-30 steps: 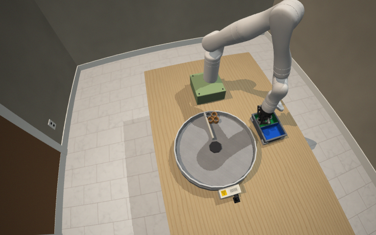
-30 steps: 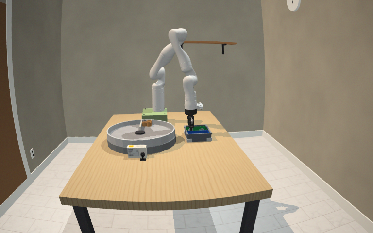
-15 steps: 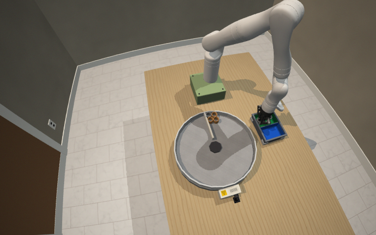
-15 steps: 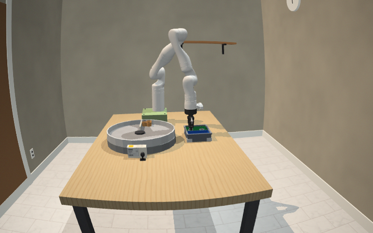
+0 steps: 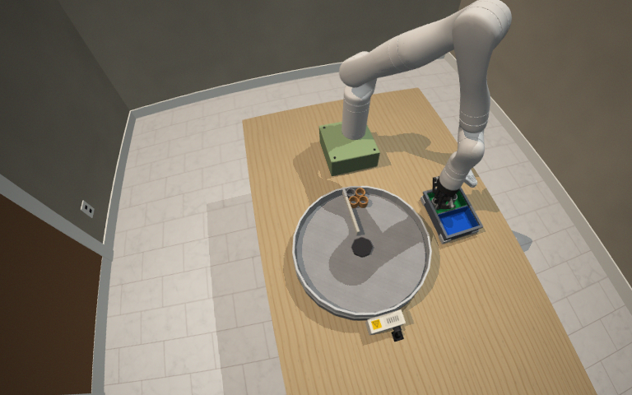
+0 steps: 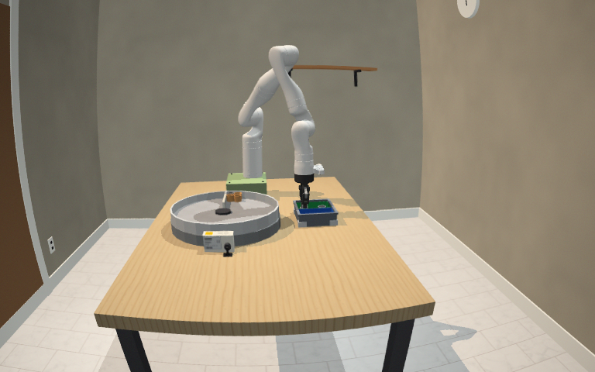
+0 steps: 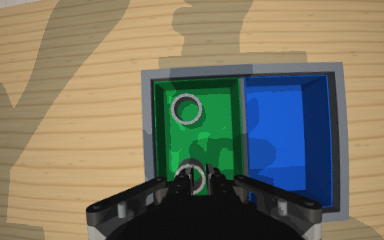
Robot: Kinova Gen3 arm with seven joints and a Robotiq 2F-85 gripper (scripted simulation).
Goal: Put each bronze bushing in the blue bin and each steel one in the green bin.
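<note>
Right now my hand is 4 cm short of the blue bin, 4 cm to the right of it and 1 cm above it. The rest, counted from my hand: turntable 12 cm ahead, 31 cm to the right, 2 cm above.
</note>
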